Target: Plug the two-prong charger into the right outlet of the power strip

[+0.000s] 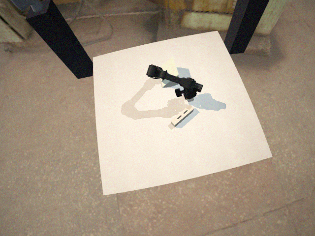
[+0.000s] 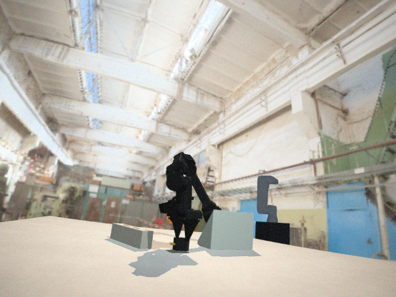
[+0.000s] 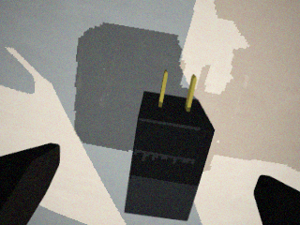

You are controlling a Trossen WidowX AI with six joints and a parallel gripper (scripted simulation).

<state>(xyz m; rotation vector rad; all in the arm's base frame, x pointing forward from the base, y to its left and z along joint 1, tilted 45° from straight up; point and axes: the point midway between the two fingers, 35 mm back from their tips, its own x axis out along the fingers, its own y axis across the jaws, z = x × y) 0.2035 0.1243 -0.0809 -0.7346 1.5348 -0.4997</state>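
My gripper tip is now 20 mm short of the black two-prong charger and 20 mm above it.
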